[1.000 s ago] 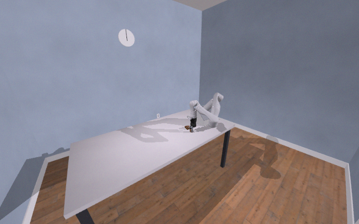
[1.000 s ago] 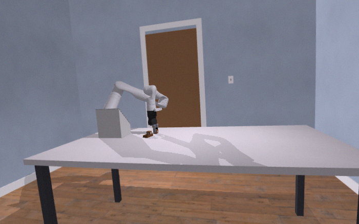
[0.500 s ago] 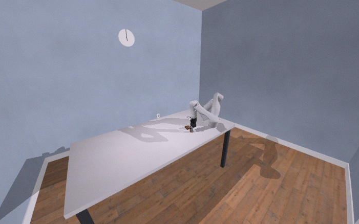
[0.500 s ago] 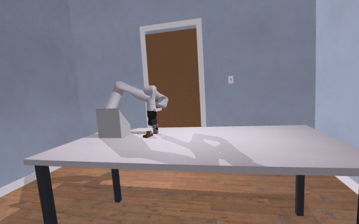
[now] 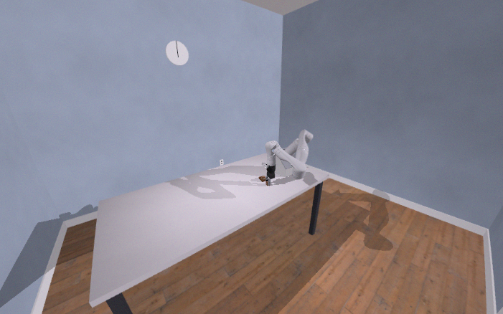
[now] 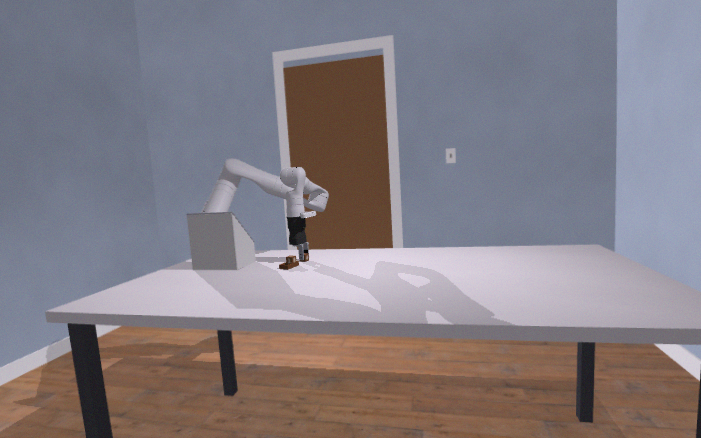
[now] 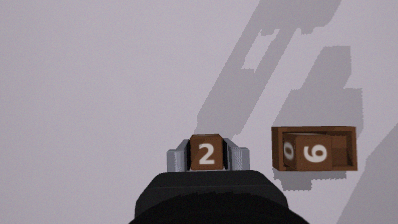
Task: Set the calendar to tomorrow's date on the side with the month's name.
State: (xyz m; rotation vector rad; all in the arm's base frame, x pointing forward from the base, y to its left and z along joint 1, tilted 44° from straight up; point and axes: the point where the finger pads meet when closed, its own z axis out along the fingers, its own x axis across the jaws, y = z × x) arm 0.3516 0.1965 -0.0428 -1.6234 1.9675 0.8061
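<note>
The brown cube is 1 cm below my hand.
</note>
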